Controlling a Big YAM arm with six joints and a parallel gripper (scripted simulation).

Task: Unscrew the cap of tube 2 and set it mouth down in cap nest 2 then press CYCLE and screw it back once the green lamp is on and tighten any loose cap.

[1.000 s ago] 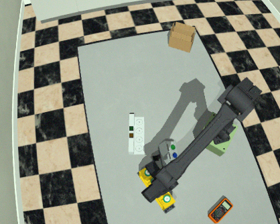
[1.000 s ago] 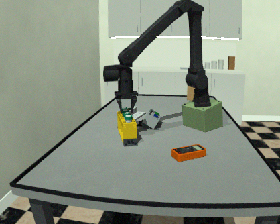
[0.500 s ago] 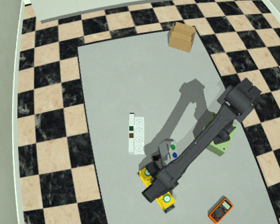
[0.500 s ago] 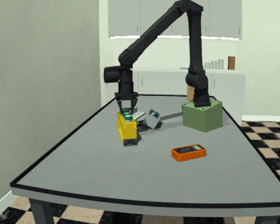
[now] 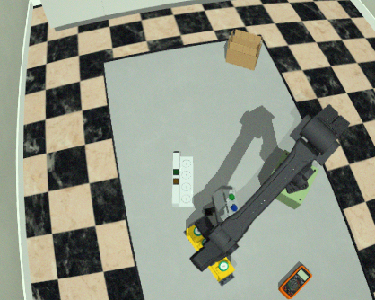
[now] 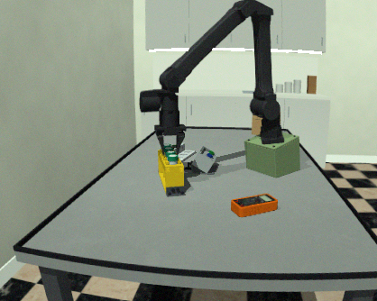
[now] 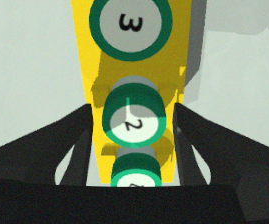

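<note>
My hand is right at the cap. The rest, counted from my hand: grey key housing: 10 cm behind, 19 cm to the right, 7 cm below; then green READY key: 12 cm behind, 21 cm to the right, 5 cm below; then blue cycle key: 12 cm behind, 17 cm to the right, 5 cm below.
</note>
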